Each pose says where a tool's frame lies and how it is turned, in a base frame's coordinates. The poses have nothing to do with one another.
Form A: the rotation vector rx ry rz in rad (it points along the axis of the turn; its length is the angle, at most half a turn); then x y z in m.
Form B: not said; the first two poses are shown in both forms.
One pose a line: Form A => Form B
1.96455 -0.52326 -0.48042 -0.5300 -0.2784 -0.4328 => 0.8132 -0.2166 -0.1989 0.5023 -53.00 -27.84 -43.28
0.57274 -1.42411 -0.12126 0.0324 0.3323 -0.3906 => 0.2589 -0.6438 -0.0548 0.7180 3.24 33.23 -39.06
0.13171 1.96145 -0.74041 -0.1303 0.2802 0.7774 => 0.0544 0.8101 -0.3058 0.4973 -13.03 28.02 77.74
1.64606 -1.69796 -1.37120 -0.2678 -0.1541 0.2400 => 0.5897 -0.6083 -0.4912 0.2026 -26.78 -15.41 24.00
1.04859 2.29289 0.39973 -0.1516 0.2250 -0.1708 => 0.3931 0.8595 0.1498 0.2902 -15.16 22.50 -17.08
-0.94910 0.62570 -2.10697 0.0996 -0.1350 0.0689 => -0.3691 0.2433 -0.8193 0.3651 9.96 -13.50 6.89
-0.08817 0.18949 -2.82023 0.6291 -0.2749 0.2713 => -0.0308 0.0662 -0.9850 0.1562 62.91 -27.49 27.13
